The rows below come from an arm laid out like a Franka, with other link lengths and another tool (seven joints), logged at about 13 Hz.
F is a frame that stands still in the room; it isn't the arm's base.
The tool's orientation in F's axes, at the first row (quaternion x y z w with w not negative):
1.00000, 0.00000, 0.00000, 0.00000
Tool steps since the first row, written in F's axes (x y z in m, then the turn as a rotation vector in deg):
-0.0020, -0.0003, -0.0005, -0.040, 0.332, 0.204
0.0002, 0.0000, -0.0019, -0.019, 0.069, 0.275
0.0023, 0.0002, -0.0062, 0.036, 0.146, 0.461
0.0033, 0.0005, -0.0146, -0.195, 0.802, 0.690
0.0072, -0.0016, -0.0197, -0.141, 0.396, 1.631
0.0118, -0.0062, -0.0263, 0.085, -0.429, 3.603
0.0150, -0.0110, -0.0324, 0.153, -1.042, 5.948
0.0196, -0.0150, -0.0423, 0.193, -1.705, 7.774
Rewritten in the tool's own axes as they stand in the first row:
-0.0020, 0.0003, 0.0005, -0.040, -0.332, -0.204
0.0002, 0.0000, 0.0019, -0.019, -0.069, -0.275
0.0023, -0.0002, 0.0062, 0.036, -0.146, -0.461
0.0033, -0.0005, 0.0146, -0.195, -0.802, -0.690
0.0072, 0.0016, 0.0197, -0.141, -0.396, -1.631
0.0118, 0.0062, 0.0263, 0.085, 0.429, -3.603
0.0150, 0.0110, 0.0324, 0.153, 1.042, -5.948
0.0196, 0.0150, 0.0423, 0.193, 1.705, -7.774

